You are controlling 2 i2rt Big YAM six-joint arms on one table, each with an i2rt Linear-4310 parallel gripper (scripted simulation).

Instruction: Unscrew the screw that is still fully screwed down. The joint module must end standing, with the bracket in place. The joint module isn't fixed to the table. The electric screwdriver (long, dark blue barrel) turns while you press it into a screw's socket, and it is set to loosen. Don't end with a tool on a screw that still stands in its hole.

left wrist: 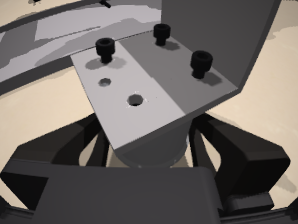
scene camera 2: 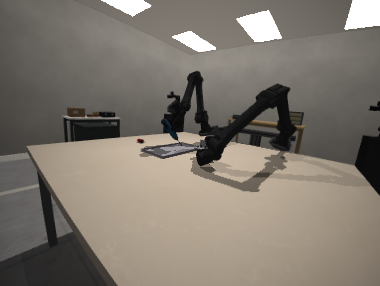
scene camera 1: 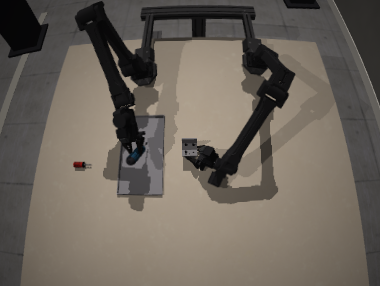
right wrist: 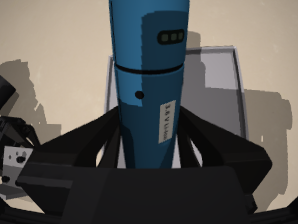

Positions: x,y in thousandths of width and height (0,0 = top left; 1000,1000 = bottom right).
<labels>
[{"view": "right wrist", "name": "my right gripper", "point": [502,507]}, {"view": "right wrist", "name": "electric screwdriver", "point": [502,230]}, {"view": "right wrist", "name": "flat grey tray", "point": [716,404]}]
</labels>
